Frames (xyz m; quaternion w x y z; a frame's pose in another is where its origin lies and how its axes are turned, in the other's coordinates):
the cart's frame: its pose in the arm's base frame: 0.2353 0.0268 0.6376 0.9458 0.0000 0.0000 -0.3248
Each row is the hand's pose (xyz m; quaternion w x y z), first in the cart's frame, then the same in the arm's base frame.
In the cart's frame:
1: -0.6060 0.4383 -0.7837 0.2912 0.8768 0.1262 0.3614
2: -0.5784 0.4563 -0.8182 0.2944 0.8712 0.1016 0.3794
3: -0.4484 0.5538 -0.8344 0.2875 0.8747 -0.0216 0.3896
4: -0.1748 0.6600 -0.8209 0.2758 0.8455 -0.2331 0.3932
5: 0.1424 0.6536 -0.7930 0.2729 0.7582 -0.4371 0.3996
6: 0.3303 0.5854 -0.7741 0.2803 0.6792 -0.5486 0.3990
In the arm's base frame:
1: 0.0264 0.7449 -0.1461 0.3928 0.8702 -0.1654 0.2472
2: 0.0593 0.7422 -0.1806 0.4017 0.8570 -0.1869 0.2632
3: 0.2217 0.7392 -0.1968 0.3985 0.8203 -0.3045 0.2751
4: 0.5029 0.6549 -0.1833 0.3886 0.7240 -0.4951 0.2823
5: 0.7492 0.4550 -0.1554 0.3879 0.5751 -0.6596 0.2893
6: 0.8556 0.2858 -0.1365 0.3947 0.4642 -0.7394 0.2863

